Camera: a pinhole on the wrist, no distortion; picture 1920 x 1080 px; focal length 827.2 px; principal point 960.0 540.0 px. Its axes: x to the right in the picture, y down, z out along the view. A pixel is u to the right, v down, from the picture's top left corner.
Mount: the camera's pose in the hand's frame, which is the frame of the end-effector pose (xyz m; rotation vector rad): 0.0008 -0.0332 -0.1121 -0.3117 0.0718 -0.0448
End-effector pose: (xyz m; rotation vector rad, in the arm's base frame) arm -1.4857 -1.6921 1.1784 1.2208 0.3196 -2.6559
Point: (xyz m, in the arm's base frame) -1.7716 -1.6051 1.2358
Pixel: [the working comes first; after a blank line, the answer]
In the camera's frame: 0.1158 -0.2245 0.2831

outside the picture
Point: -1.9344 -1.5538 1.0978
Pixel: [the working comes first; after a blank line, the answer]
In the camera's frame: 0.3232 -0.2963 0.2900

outside the picture
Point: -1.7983 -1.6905 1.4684
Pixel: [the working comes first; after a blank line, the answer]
In the camera's frame: -0.0513 -0.2420 0.4671

869.1 111.4
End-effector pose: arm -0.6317 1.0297 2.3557 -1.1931 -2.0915 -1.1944
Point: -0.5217 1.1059 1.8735
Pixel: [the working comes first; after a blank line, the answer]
In the camera's frame: -0.3905 -0.2186 0.3593

61.0 36.6
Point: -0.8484 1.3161 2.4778
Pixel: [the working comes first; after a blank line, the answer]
In the camera's frame: 0.3143 -0.0984 0.2890

1859.6 258.2
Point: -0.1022 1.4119 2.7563
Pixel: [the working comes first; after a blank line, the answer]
In the camera's frame: 0.1259 0.6576 0.4801

outside the picture
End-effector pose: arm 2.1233 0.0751 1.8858 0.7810 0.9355 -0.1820
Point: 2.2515 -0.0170 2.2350
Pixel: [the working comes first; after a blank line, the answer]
In the camera's frame: -0.2474 0.0749 0.4069

457.1 692.2
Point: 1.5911 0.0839 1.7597
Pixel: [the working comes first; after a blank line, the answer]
In the camera's frame: -0.1867 -0.1777 -0.3708

behind the camera
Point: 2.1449 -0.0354 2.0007
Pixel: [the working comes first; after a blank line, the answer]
In the camera's frame: -0.1137 -0.0544 0.2280

547.5 342.6
